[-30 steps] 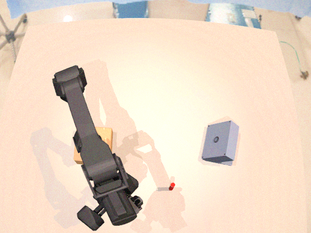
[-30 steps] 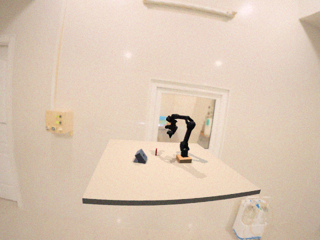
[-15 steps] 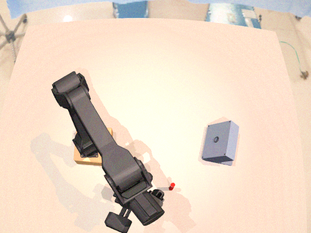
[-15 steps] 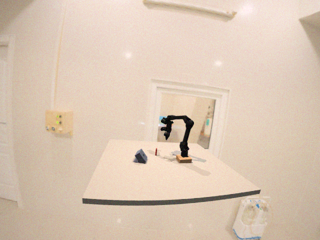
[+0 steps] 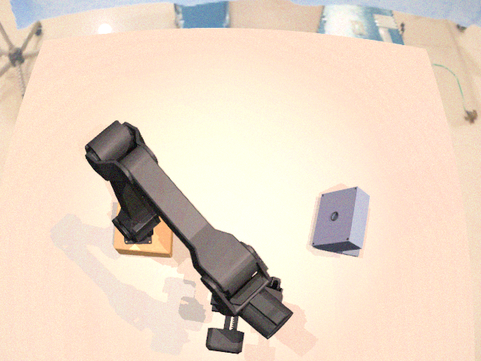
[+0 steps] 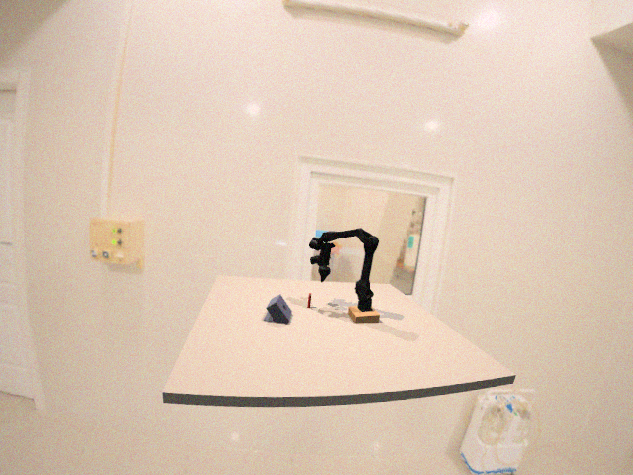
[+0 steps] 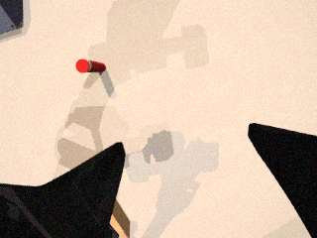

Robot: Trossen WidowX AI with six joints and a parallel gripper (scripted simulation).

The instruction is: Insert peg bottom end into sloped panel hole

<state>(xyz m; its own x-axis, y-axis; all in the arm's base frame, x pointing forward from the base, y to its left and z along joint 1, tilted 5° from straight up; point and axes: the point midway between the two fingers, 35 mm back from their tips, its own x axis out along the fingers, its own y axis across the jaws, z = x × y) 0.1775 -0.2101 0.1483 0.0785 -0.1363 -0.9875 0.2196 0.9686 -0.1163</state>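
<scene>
The red round peg is 90 mm below my gripper tip, 80 mm ahead of it and 60 mm to the left of it. From my gripper tip the other things lie so: blue-grey sloped panel (270 mm ahead, 200 mm to the left, 110 mm below).
</scene>
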